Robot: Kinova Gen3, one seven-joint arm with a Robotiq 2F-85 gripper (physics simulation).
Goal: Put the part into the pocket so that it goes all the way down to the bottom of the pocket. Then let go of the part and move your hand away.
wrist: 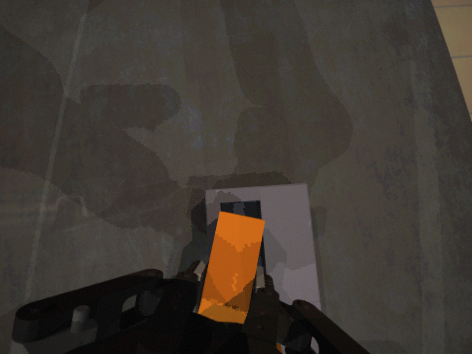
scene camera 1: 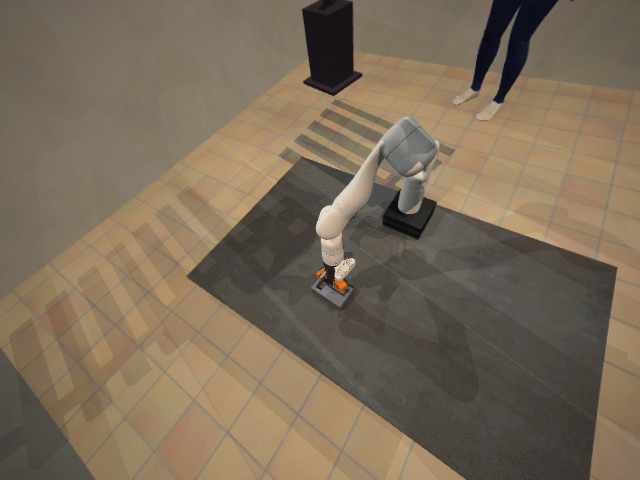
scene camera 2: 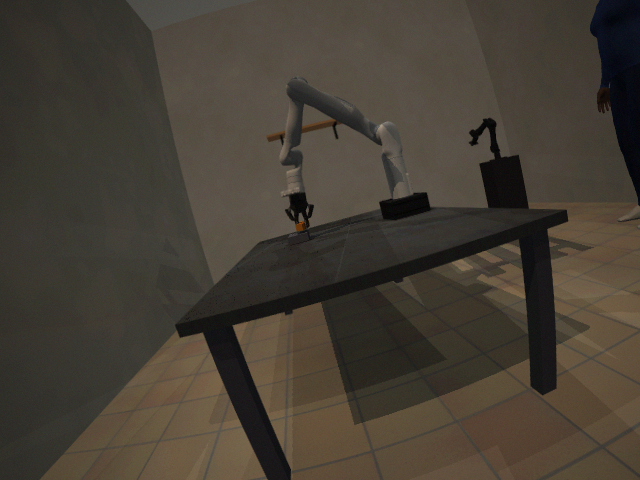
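Where they show: gripper, fingertip midpoint: [wrist: 231,273] [scene camera 1: 336,282] [scene camera 2: 302,229]; arm's base at its link origin: [scene camera 1: 408,205] [scene camera 2: 402,196].
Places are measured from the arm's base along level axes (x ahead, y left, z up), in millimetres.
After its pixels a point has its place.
Observation:
The part, an orange block [scene camera 1: 340,284] @[x 470, y 28, z 0 mm] [scene camera 2: 300,226] @[x 463, y 45, z -13 mm] [wrist: 235,255] @[x 466, y 19, z -1 mm], is held above a grey-purple pocket block [scene camera 1: 336,298] @[x 510, y 41, z -43 mm] [scene camera 2: 298,238] @[x 480, y 68, z -59 mm] [wrist: 292,230] @[x 514, y 32, z -43 mm] on the table. My gripper [scene camera 1: 330,281] @[x 464, y -1, z -29 mm] [scene camera 2: 301,222] @[x 464, y -1, z -29 mm] [wrist: 231,273] @[x 464, y -1, z -29 mm] is shut on the part, one finger on each long side. In the wrist view the dark pocket [wrist: 240,206] @[x 470, y 50, z -74 mm] shows past the part's far end and as a thin strip along its right side. The part is turned slightly relative to the pocket, and its far right corner overlaps the pocket's right edge. Its underside and the near end of the pocket are hidden.
The dark table [scene camera 1: 439,310] @[x 283, y 339, z -79 mm] [scene camera 2: 361,248] @[x 221, y 534, z -79 mm] [wrist: 150,125] @[x 368, y 132, z -79 mm] carries the arm's black base [scene camera 1: 408,219] @[x 61, y 41, z -2 mm] [scene camera 2: 404,205] @[x 14, y 99, z -31 mm]. Another small orange piece [scene camera 1: 320,274] shows behind the fingers; I cannot tell what it belongs to. A black pedestal [scene camera 1: 330,46] [scene camera 2: 504,180] and a person stand beyond the table.

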